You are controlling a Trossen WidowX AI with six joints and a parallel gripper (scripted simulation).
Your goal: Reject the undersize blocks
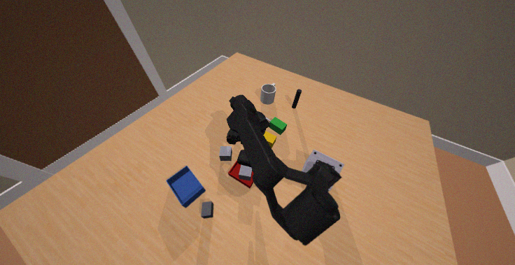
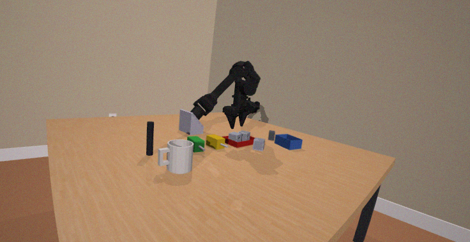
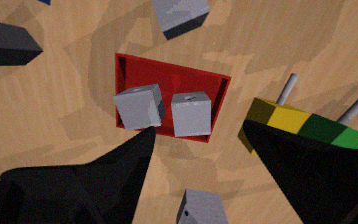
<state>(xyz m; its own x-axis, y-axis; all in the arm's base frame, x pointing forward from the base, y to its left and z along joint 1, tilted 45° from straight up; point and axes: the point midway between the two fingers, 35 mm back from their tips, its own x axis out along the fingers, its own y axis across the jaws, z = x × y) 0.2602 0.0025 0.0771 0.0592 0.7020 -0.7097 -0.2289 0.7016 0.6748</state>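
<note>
My gripper tip is now 50 mm above the steel block and 10 mm past it. From my gripper tip the other things lie so: red reject tray 70 mm below, 30 mm to the left; yellow gauge 110 mm to the right, 60 mm below, 10 mm ahead; green gauge 220 mm to the right, 60 mm below.
</note>
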